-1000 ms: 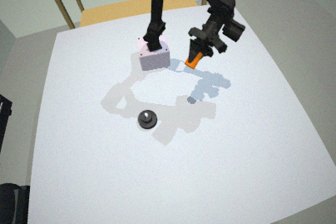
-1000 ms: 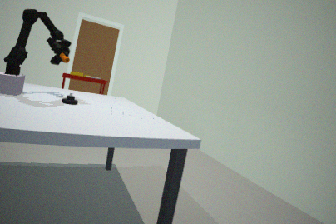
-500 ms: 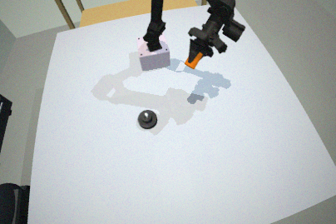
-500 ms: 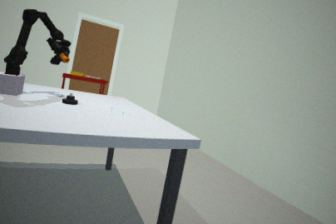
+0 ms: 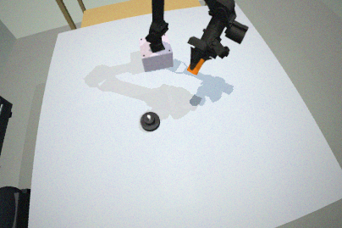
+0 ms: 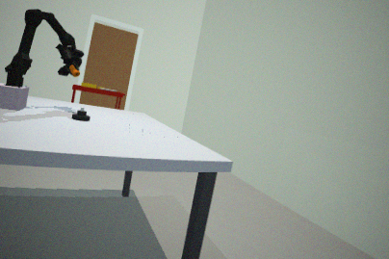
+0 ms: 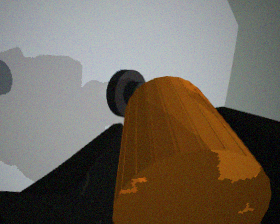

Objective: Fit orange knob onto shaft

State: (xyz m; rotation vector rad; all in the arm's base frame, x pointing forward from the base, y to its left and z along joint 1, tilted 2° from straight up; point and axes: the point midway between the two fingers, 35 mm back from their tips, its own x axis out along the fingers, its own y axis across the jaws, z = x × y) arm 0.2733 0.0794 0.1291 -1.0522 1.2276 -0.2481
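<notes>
My gripper tip is 2 cm to the right of the orange knob, 2 cm below it and 1 cm past it. From my gripper tip the other things lie so: round dark pedestal (20 cm to the right, 19 cm below, 3 cm ahead).
</notes>
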